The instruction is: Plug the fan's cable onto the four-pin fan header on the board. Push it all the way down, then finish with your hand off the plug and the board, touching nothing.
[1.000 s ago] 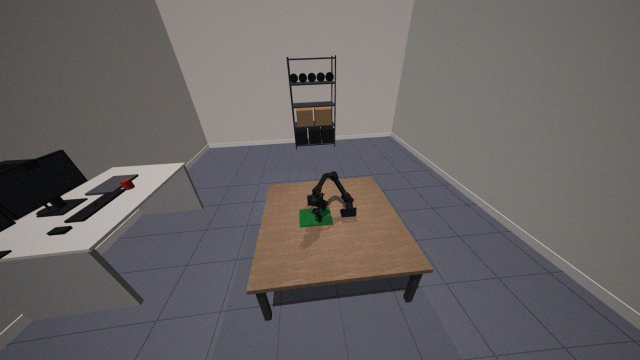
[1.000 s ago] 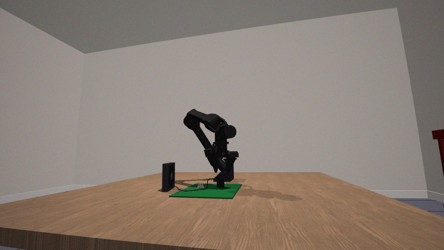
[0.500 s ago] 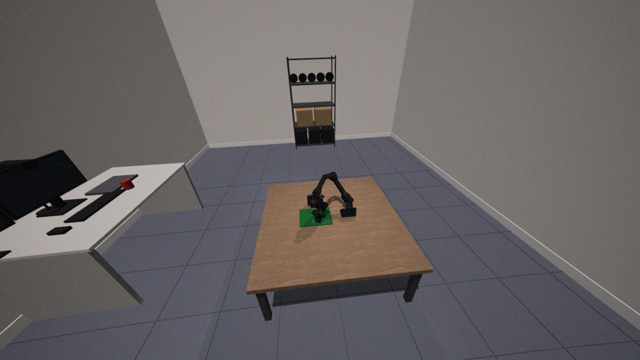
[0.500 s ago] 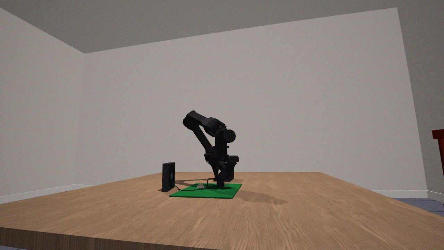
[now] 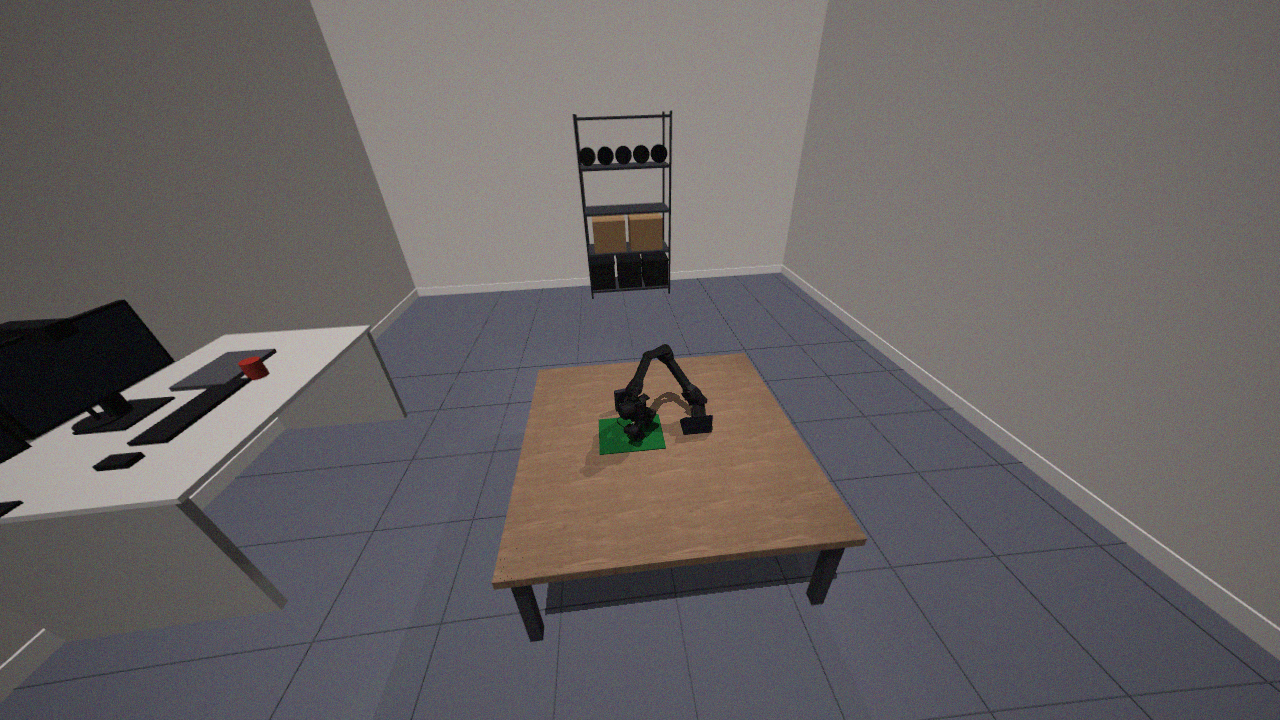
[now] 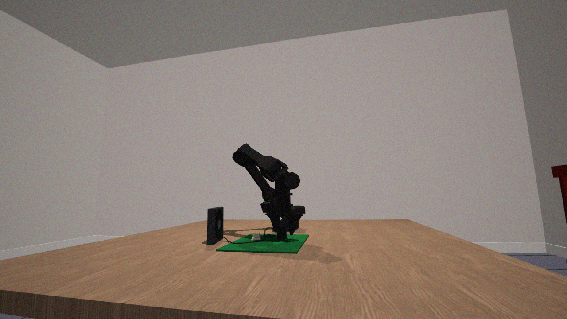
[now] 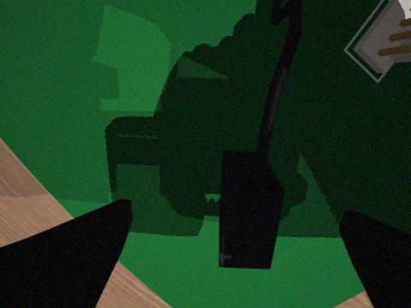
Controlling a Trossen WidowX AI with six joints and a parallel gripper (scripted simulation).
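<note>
Right now my gripper tip is 10 mm short of the black fan plug and 10 mm to the left of it. Round my gripper tip: black fan 70 mm ahead, 220 mm to the right, 40 mm above; green board 50 mm ahead, 40 mm to the right, 40 mm below; four-pin header 30 mm ahead, 90 mm to the right, 20 mm below.
</note>
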